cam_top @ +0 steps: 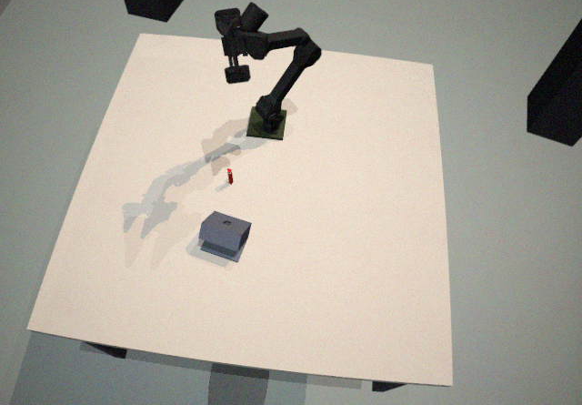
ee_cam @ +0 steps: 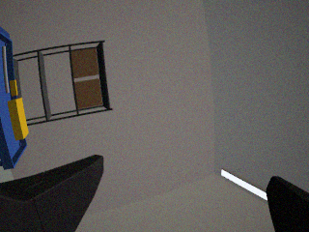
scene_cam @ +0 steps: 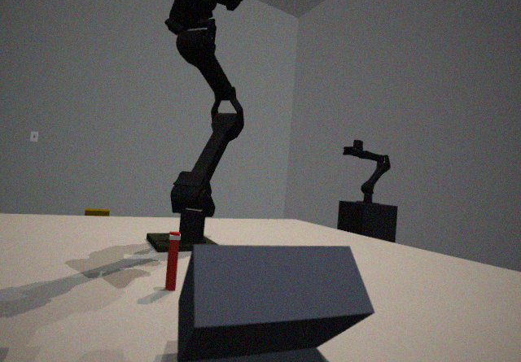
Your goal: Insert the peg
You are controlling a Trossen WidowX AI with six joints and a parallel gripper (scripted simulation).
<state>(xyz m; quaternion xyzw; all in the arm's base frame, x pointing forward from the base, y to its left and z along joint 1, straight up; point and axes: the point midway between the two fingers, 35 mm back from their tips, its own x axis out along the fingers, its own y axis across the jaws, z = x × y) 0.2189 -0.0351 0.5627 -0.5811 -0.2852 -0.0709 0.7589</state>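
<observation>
My gripper tip is now 54 cm above the red peg, 3 cm to the left of it and 2 cm short of it. The rest, counted from my gripper tip: blue-grey sloped panel 54 cm below, 22 cm ahead, 4 cm to the left.
</observation>
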